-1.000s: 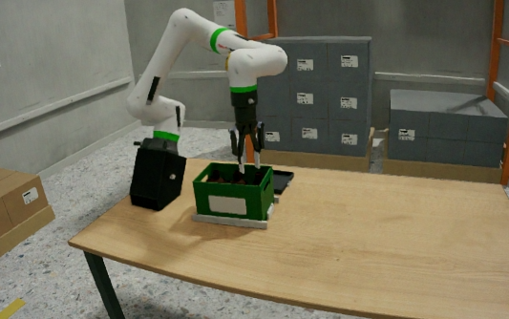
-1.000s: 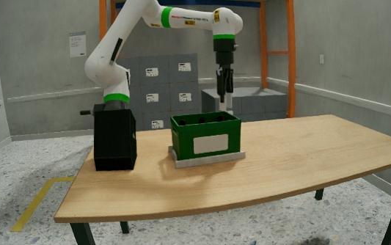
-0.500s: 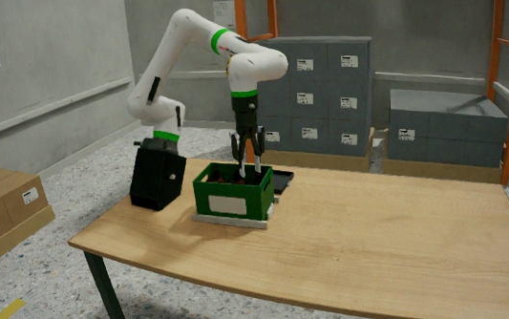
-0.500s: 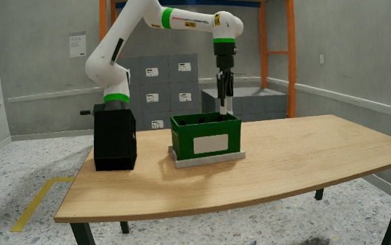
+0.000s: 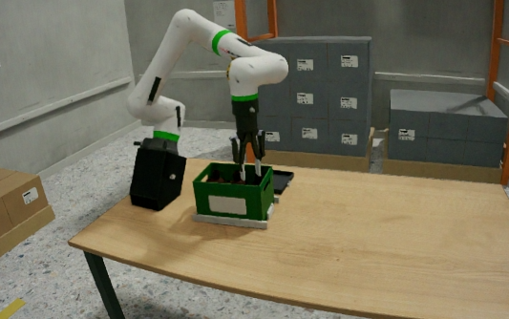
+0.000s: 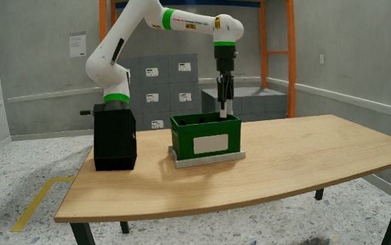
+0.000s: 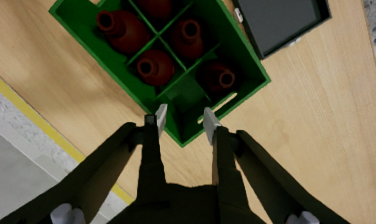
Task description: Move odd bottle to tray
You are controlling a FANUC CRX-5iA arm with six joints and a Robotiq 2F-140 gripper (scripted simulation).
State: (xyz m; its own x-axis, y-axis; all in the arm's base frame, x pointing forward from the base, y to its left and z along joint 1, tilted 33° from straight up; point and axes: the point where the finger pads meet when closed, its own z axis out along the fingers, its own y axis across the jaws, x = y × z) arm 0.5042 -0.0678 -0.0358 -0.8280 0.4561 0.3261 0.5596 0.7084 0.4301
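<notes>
My hand is 13 cm above the green crate, 9 cm past it and 3 cm to the right of it. The rest, counted from my hand: brown bottle 19 cm behind, 13 cm below, 5 cm to the left; dark tray 31 cm to the left, 20 cm below, 11 cm behind.
</notes>
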